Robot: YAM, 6 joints.
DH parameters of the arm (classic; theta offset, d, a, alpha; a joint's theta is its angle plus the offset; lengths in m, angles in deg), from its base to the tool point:
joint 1: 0 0.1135 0.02 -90
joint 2: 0 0 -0.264 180
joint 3: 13.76 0 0.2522 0
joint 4: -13.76 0 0.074 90
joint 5: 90 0 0 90
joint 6: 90 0.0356 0 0
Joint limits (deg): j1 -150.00..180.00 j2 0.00..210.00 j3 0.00..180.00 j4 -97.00..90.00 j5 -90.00..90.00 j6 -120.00..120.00
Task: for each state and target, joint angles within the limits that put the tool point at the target. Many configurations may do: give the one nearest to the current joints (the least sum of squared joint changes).
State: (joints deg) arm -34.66 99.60 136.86 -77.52 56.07 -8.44
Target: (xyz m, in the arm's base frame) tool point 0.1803 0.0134 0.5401
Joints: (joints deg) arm 12.90 83.23 132.58 -87.94 49.78 -8.44
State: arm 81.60 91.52 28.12 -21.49 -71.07 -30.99
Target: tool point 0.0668 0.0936 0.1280
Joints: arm 37.14 64.50 16.91 -46.58 -74.37 -30.99
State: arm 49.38 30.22 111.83 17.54 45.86 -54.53
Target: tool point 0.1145 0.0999 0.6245
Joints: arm 50.37 67.76 102.92 14.86 43.42 -54.53
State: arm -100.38 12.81 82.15 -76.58 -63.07 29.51
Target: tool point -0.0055 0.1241 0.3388
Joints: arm -73.43 0.47 68.86 -85.08 -57.79 29.51
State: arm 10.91 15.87 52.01 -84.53 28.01 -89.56
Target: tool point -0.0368 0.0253 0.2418
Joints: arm -30.47 0.19 44.63 -97.00 -5.06 -89.56
